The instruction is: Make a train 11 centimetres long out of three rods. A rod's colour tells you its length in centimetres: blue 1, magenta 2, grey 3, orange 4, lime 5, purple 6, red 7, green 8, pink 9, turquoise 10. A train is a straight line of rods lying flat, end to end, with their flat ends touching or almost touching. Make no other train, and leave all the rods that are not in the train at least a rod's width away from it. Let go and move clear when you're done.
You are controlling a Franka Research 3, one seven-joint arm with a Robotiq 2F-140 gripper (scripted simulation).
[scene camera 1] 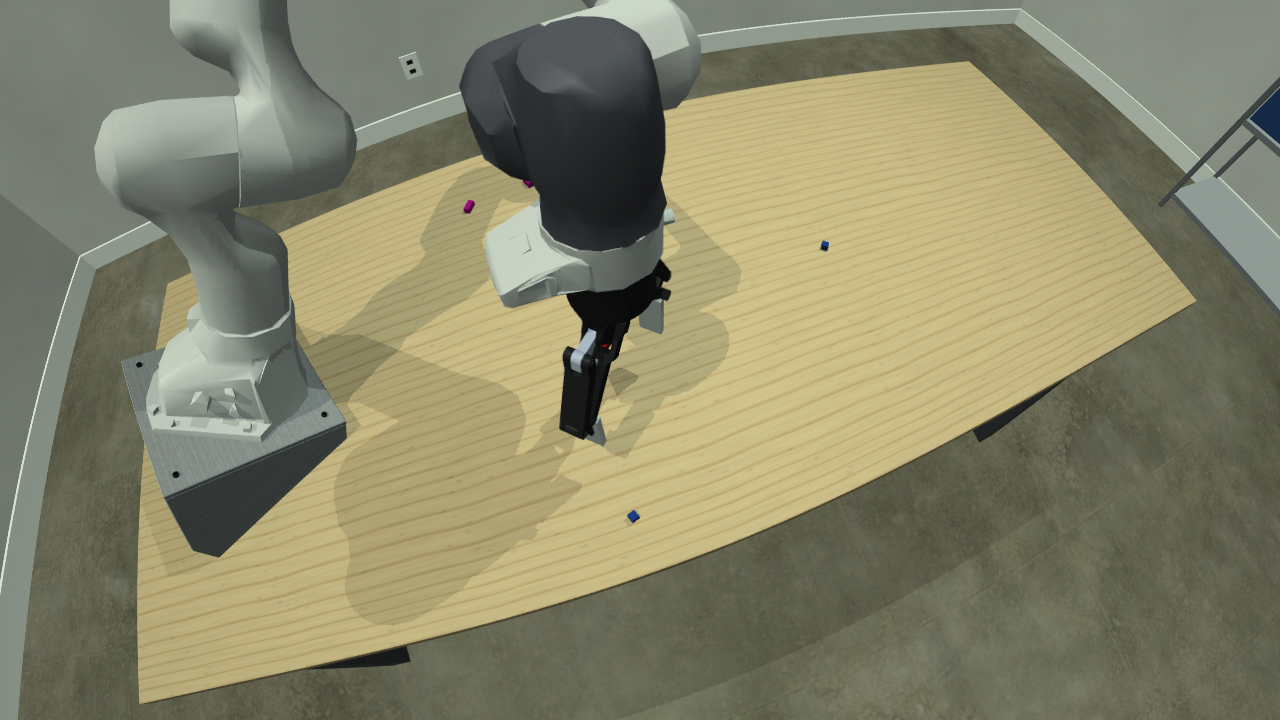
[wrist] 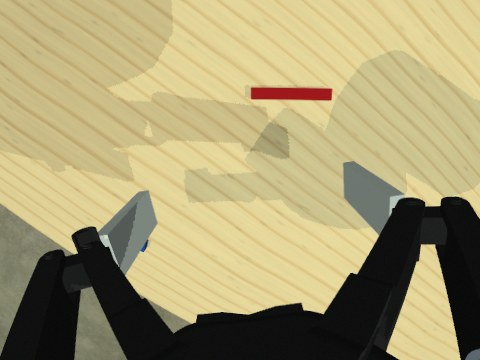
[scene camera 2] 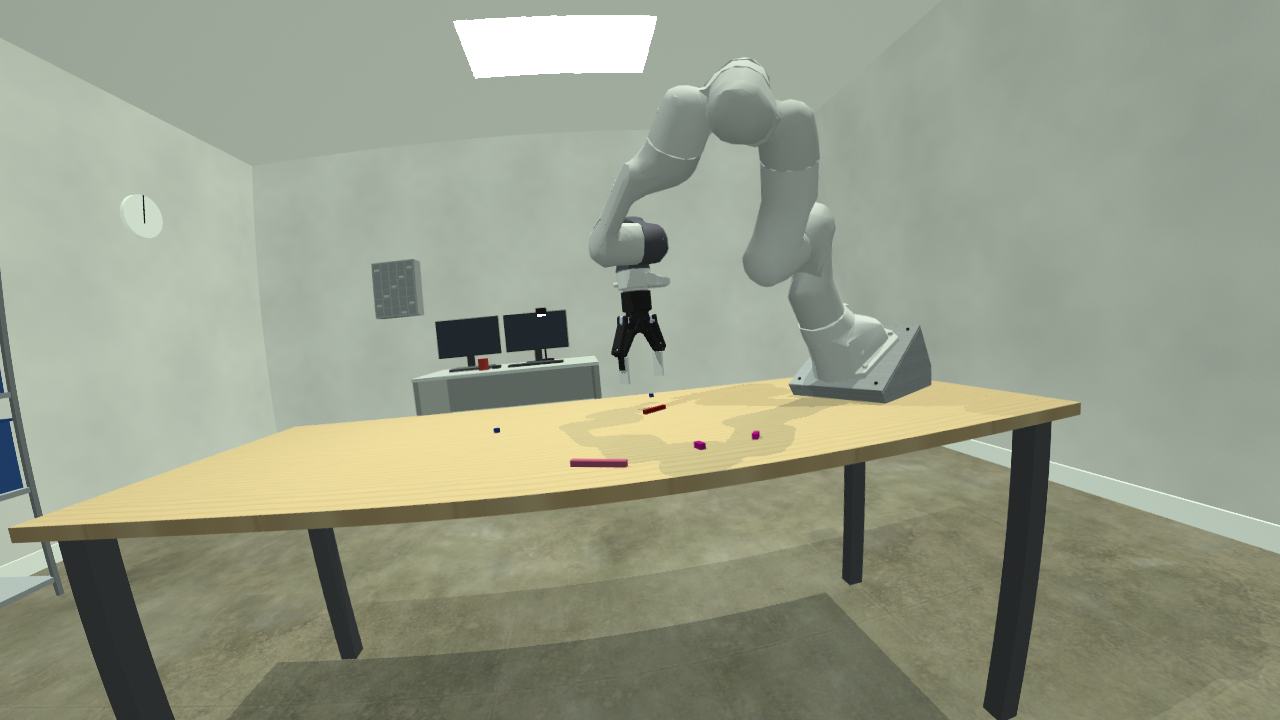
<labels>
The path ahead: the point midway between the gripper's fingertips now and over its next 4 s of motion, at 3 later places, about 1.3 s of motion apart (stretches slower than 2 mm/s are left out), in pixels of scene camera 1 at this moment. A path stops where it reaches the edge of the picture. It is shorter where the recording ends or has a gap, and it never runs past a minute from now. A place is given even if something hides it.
The gripper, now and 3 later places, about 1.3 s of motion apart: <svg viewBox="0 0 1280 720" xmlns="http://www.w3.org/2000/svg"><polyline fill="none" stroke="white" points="623,380 671,344 708,312 740,279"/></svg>
</labels>
